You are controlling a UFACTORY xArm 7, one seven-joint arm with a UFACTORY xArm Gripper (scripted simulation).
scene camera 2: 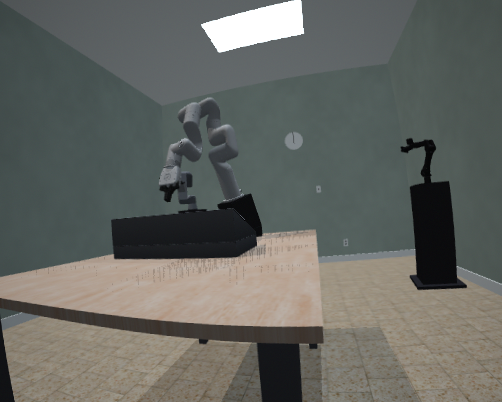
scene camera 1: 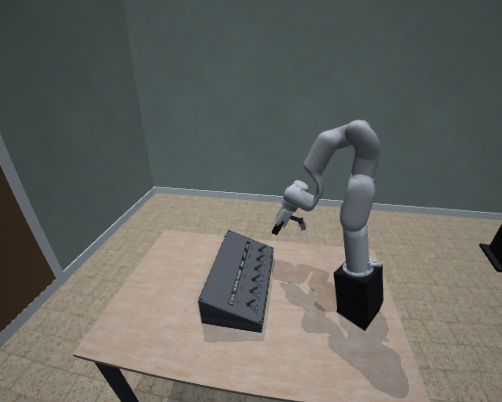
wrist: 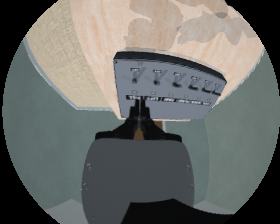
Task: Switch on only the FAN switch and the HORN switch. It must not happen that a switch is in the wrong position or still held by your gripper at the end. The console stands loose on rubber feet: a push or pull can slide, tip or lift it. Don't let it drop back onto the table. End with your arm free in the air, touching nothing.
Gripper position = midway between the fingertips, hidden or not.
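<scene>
The gripper (wrist: 139,105) is visible, and so is a wedge-shaped console (scene camera 2: 223,233). The console also appears in scene camera 1 (scene camera 1: 224,301) as well as in the wrist view (wrist: 186,102).
</scene>
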